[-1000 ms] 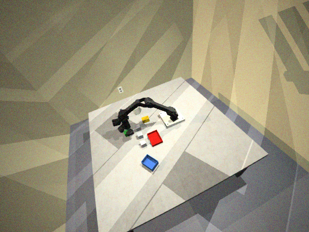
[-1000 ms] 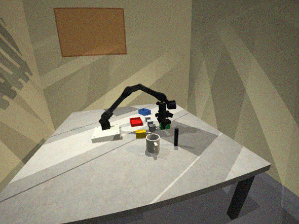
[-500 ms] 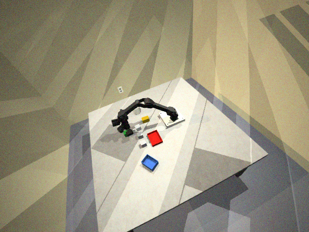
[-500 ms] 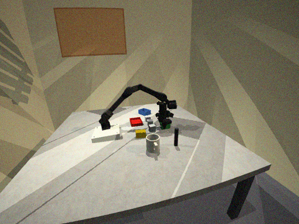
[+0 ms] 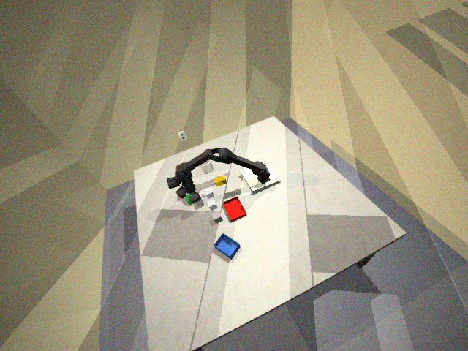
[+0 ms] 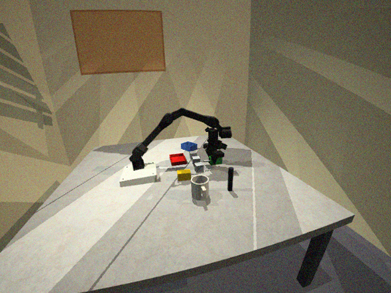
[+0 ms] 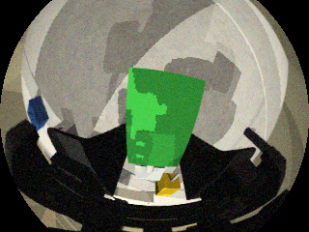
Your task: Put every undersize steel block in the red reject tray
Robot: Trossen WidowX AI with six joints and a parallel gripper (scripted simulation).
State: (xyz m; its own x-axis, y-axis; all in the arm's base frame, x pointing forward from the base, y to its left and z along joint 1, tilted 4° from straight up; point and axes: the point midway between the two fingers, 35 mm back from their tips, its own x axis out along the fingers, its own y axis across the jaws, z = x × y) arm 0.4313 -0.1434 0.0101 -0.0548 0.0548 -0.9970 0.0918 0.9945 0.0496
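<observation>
Now: the steel block 10 cm to the left of my gripper tip, 7 cm behind it and 1 cm below it. From my gripper tip the other things lie so: black cylinder 24 cm to the right, 4 cm behind, 2 cm above; green GO gauge 2 cm above, 1 cm behind; yellow block 18 cm behind, 5 cm to the right, 1 cm below.
</observation>
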